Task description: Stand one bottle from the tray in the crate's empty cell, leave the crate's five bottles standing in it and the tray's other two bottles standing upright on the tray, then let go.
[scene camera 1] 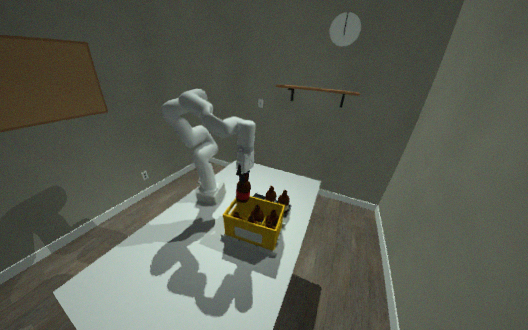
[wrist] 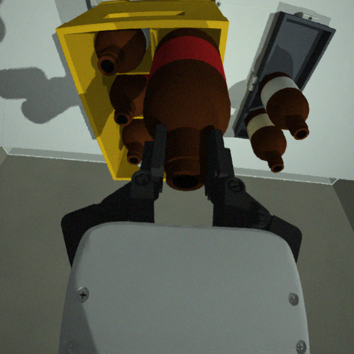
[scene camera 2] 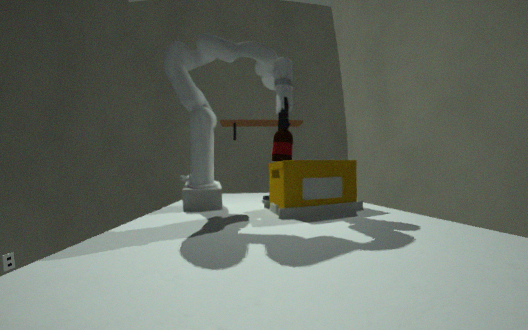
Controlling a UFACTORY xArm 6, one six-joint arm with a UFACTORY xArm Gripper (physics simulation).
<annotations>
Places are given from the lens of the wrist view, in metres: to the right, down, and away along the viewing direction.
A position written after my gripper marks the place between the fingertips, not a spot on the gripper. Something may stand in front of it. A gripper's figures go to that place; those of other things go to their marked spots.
my gripper (wrist: 186, 140): 0.01, -0.03, 0.15
brown bottle (wrist: 186, 90): 0.01, -0.06, 0.13
white-labelled bottle (wrist: 287, 108): 0.19, -0.12, 0.32
white-labelled bottle (wrist: 118, 50): -0.08, -0.17, 0.24
brown bottle (wrist: 127, 91): -0.08, -0.14, 0.31
</annotations>
